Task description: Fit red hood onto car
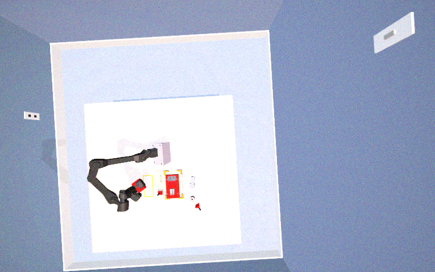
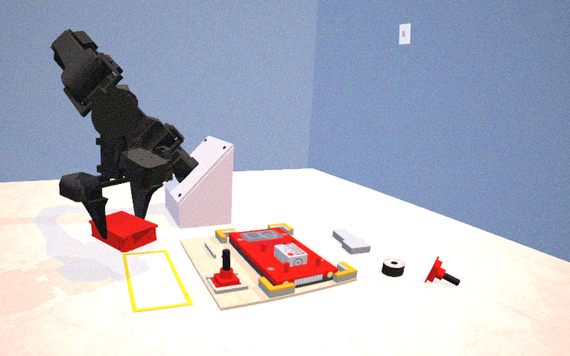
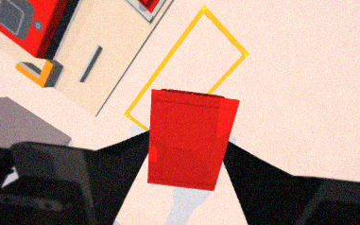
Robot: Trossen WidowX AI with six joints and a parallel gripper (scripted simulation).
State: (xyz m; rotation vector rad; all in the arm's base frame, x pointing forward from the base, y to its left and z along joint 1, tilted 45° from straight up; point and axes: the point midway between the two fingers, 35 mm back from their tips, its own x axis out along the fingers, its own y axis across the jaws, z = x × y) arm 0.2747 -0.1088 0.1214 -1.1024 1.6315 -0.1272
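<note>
My gripper tip is 260 mm to the right of the white engine block, 70 mm short of it and 40 mm above it. Also, from my gripper tip: black post (140 mm to the left, 90 mm ahead, 30 mm below); black wheel (420 mm to the left, 150 mm ahead, 60 mm below); red hood (10 mm above).
</note>
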